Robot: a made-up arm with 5 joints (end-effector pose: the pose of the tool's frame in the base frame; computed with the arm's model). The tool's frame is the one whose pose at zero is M. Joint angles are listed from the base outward.
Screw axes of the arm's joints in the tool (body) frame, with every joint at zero. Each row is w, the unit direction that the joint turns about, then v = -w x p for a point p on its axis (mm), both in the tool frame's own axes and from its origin. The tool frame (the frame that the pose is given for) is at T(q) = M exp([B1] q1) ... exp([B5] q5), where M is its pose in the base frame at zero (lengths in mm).
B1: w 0 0 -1 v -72 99 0
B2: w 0 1 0 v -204 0 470
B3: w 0 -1 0 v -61 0 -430
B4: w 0 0 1 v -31 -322 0
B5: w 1 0 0 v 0 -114 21
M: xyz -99 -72 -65 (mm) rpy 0 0 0 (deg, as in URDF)
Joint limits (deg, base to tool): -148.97..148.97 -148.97..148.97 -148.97..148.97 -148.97..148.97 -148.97..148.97
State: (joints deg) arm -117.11 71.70 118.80 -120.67 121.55
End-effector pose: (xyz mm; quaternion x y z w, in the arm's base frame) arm -271.0 37.7 8.6 0.9704 0.0694 -0.1824 0.1421
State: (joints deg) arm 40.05 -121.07 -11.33 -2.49 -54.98
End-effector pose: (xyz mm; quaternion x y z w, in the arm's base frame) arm 603.7 -473.1 -156.6 -0.4811 -0.5905 -0.5426 0.3542
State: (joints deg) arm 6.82 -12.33 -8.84 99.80 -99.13
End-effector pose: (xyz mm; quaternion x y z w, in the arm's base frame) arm 169.8 -464.0 -230.5 -0.5396 -0.5636 0.4563 0.4277
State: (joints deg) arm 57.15 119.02 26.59 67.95 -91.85
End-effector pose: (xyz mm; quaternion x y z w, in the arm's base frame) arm -246.5 -273.0 648.6 -0.0493 0.1847 0.2844 0.9395
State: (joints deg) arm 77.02 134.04 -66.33 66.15 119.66
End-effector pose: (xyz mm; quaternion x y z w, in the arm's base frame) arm -341.6 -466.7 386.2 -0.3171 -0.1707 0.2604 0.8958
